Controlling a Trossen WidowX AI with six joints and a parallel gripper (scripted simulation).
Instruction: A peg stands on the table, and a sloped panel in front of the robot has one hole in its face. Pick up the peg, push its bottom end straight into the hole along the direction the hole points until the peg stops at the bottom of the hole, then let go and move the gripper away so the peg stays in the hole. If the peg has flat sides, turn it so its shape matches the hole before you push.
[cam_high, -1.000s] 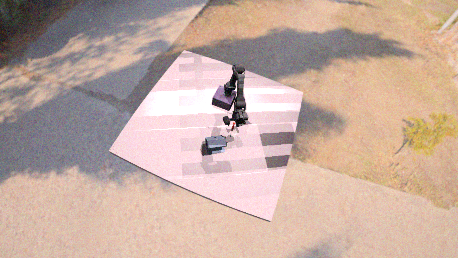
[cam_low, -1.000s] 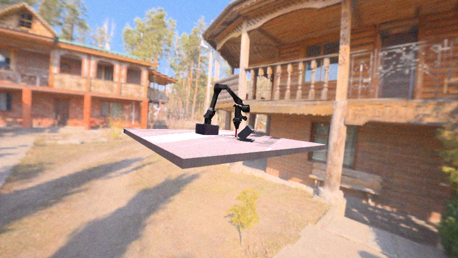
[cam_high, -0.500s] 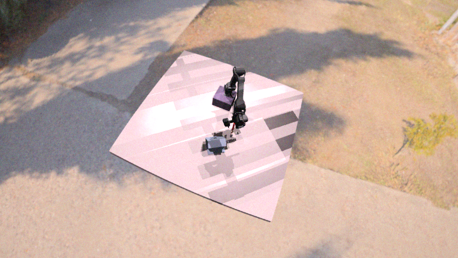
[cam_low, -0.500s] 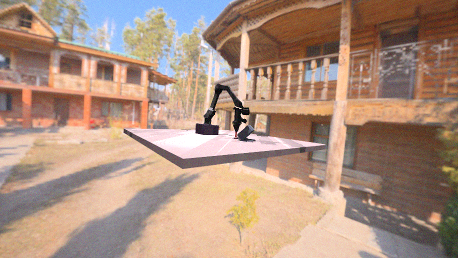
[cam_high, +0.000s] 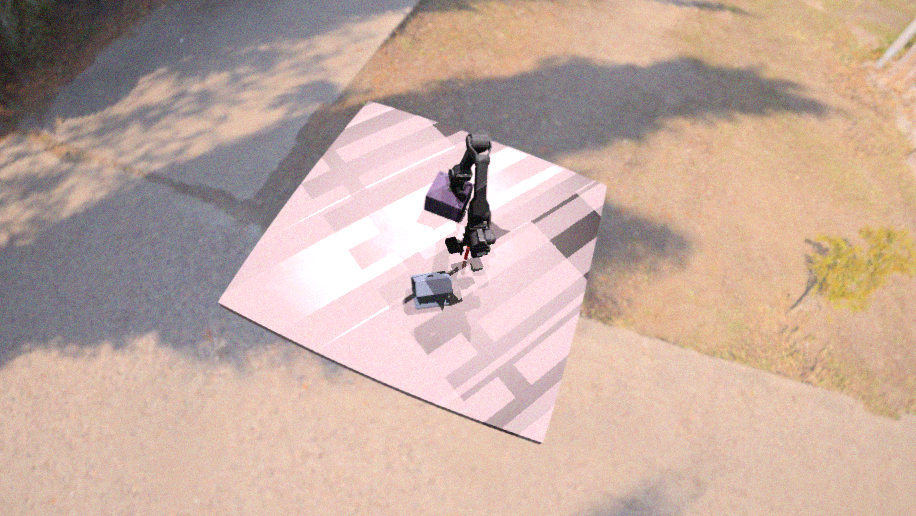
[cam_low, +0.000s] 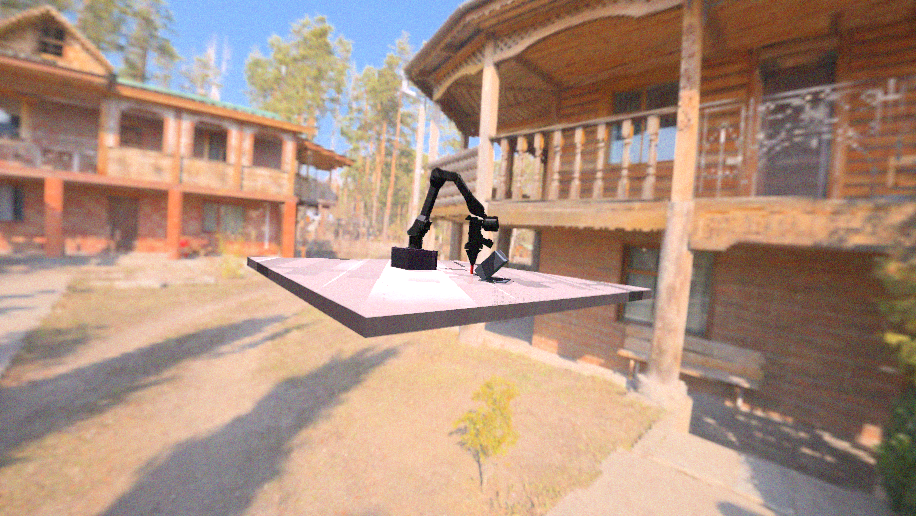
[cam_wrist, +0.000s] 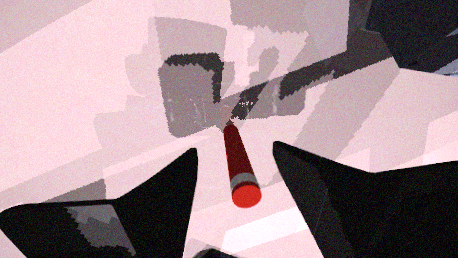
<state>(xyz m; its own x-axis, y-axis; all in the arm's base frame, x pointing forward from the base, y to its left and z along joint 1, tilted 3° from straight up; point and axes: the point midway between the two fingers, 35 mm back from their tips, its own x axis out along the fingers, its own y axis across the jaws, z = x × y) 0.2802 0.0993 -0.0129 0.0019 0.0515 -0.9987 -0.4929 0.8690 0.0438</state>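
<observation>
The grey sloped panel lies 18 cm ahead of my gripper tip, 11 cm to the right of it and 2 cm above it. From my gripper tip the other things lie so: round red peg 2 cm above.
</observation>
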